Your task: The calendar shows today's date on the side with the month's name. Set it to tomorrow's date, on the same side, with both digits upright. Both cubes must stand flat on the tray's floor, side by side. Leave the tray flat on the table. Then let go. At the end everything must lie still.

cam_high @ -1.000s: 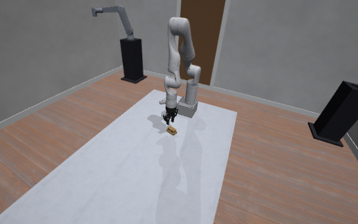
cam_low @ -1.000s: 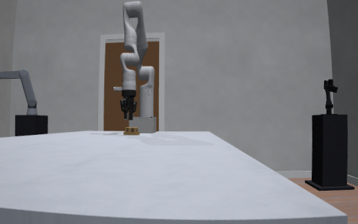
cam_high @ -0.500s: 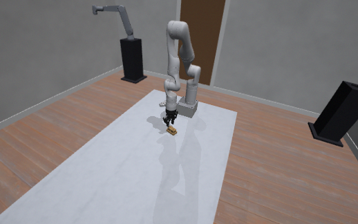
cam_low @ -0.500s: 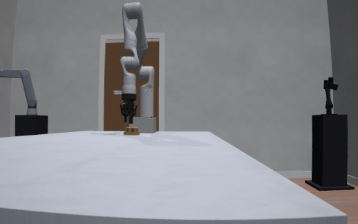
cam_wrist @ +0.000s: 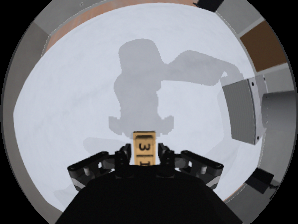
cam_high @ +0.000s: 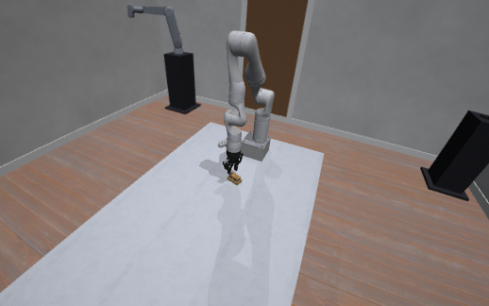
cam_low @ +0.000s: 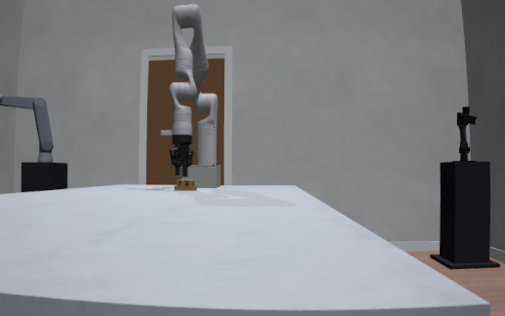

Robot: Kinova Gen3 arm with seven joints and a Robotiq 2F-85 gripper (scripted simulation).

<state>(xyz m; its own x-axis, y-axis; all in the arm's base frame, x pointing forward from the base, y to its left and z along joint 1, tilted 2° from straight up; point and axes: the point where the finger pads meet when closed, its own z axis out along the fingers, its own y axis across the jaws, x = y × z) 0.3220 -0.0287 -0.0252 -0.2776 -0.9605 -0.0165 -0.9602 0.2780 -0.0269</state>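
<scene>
My hand is 4 cm above the wooden digit cube. From my hand the other things lie so: wooden calendar tray: 6 cm below, 2 cm to the left.
</scene>
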